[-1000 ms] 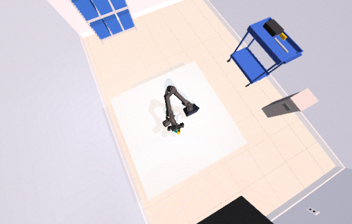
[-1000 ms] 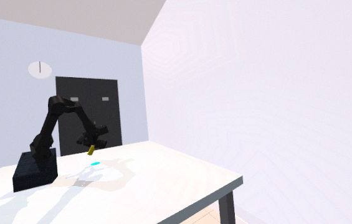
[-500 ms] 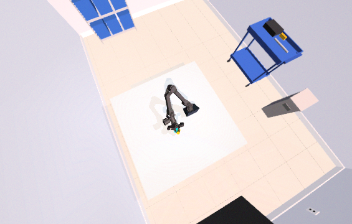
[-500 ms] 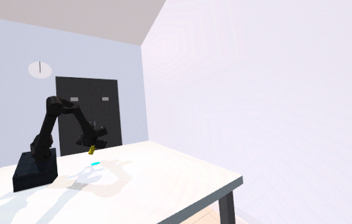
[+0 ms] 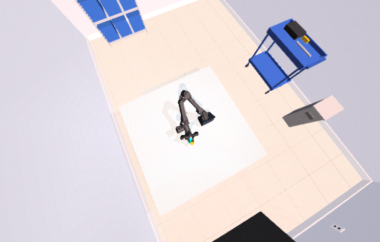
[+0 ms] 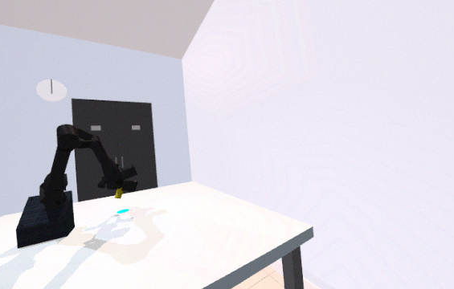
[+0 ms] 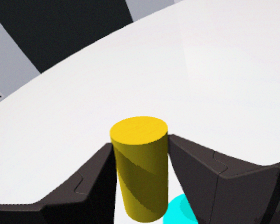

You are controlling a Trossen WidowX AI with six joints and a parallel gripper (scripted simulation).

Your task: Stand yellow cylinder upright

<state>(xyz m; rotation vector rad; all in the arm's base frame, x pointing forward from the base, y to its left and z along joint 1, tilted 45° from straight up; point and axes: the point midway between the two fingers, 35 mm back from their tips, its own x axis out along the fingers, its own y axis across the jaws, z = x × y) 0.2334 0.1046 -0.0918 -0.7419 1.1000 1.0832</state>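
Now: gripper tip 30 mm to the left of the cyan circle and 130 mm above it. The rest, counted from my gripper tip: yellow tall cylinder (10 mm behind, 10 mm to the right, 20 mm below).
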